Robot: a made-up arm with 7 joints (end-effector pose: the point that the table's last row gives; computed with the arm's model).
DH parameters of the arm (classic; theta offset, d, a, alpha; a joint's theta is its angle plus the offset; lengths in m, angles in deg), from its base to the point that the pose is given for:
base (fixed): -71.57 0 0.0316 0
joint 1: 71.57 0.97 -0.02 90
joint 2: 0 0.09 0.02 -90
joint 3: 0 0.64 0.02 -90
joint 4: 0 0.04 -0.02 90
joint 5: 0 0.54 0 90
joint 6: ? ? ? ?
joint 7: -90 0 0.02 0
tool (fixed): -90 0.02 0 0
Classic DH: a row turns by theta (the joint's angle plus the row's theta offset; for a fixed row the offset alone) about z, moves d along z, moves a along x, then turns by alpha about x.
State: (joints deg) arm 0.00 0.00 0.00 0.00 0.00 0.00 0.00
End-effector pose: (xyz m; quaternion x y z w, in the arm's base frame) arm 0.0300 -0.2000 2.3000 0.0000 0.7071 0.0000 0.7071
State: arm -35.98 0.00 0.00 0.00 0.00 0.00 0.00
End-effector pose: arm -0.0737 -0.1793 2.3000 0.2184 0.6725 -0.2184 0.6725
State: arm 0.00 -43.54 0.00 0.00 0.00 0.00 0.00
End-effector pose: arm 0.9352 -0.2000 1.9066 0.0000 0.9189 0.0000 0.3944
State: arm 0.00 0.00 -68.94 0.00 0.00 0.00 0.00
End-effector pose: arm -0.0575 -0.1674 2.3000 0.4002 0.5830 -0.4002 0.5830
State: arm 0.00 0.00 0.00 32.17 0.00 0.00 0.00
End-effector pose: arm 0.3974 -0.2000 2.1941 0.0000 0.8753 0.0000 0.4835
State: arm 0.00 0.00 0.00 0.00 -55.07 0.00 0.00
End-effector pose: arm -0.0769 -0.1651 2.3000 0.3269 0.6270 -0.3269 0.6270
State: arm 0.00 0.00 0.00 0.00 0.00 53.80 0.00
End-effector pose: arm -0.0992 -0.2000 2.2547 0.0000 0.3107 0.0000 0.9505
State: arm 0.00 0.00 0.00 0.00 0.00 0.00 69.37
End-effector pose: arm 0.0300 -0.2129 2.3187 0.4024 0.5814 0.4024 0.5814
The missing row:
joint 6: 90 0.14 0.15 90
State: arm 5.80 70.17 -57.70 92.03 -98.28 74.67 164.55
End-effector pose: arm -0.5059 -0.5937 1.7301 0.5746 -0.1749 0.3813 0.7027
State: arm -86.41 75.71 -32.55 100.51 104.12 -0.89 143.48
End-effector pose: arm -0.3793 0.1812 1.6984 0.4387 0.1135 0.8895 0.0589
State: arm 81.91 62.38 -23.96 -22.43 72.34 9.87 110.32
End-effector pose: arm -0.1236 -1.2852 1.4892 0.4117 -0.1144 -0.8998 0.0883
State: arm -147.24 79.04 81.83 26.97 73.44 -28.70 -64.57
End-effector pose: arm 1.1688 0.3053 1.1916 0.5116 -0.8354 0.0678 0.1891
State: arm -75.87 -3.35 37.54 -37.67 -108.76 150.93 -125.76
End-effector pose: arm -0.2377 0.2464 1.8884 -0.1623 0.4237 0.4997 0.7379
